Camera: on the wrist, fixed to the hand. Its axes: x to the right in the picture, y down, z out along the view.
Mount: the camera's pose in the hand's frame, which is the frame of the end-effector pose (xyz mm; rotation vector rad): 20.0 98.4 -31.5 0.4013 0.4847 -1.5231
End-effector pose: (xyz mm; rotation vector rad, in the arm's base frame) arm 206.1 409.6 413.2 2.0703 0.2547 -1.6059
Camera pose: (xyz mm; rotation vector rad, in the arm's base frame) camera 281.9 337.9 426.7 -1.5942 -1.3465 1.0806
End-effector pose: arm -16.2 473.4 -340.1 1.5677 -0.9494 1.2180
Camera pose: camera -112.7 473.8 -298.1 1.5379 0.8200 0.5385
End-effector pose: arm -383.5 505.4 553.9 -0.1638 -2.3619 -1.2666
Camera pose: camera -360.3 533.8 652.6 2.0878 -2.0118 -0.9982
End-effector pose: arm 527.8 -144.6 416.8 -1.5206 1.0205 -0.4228
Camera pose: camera 479.8 -171.7 327.2 -1.5835 -0.1337 -1.9723
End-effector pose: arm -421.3 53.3 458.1 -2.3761 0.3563 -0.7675
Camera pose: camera -430.7 -46.4 425.7 -1.6848 -1.4523 -1.7932
